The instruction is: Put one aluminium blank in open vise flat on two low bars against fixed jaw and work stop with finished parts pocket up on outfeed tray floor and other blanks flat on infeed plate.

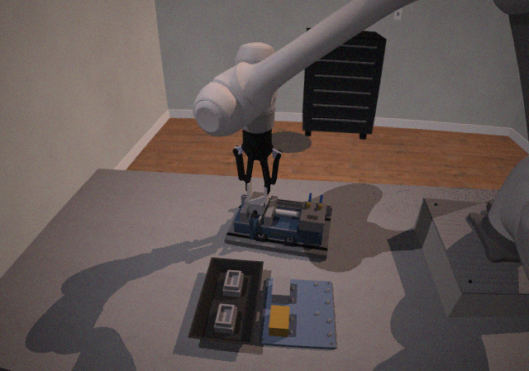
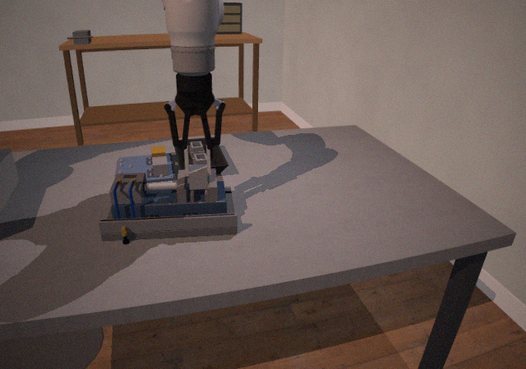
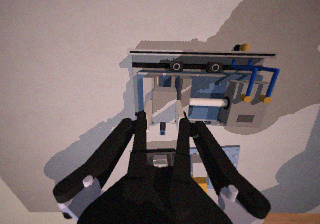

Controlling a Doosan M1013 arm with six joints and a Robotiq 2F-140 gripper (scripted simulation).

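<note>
My hand is 7 cm past the blue vise, 1 cm to the right of it and 10 cm above it. Also, from my hand: brass blank 10 cm behind, 34 cm to the left, 11 cm below; then aluminium blank 9 cm behind, 25 cm to the left, 11 cm below; then infeed plate 14 cm behind, 29 cm to the left, 14 cm below.
</note>
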